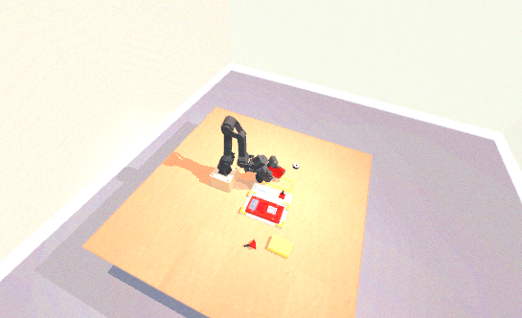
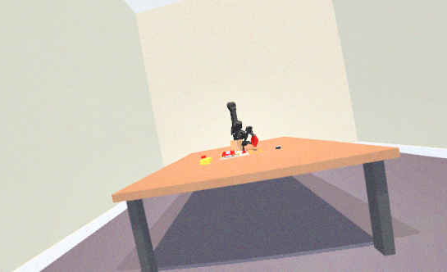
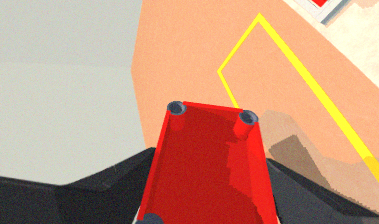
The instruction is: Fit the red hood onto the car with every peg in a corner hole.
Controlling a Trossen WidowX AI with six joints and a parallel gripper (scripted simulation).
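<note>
The black-and-white wheel lies 16 cm to the left of my gripper tip, 9 cm ahead of it and 8 cm below it. From my gripper tip the other things lie so: yellow block (39 cm to the right, 19 cm ahead, 7 cm below); red hood (1 cm to the left, 1 cm behind); white jig board (20 cm to the right, 7 cm below, 4 cm ahead).
</note>
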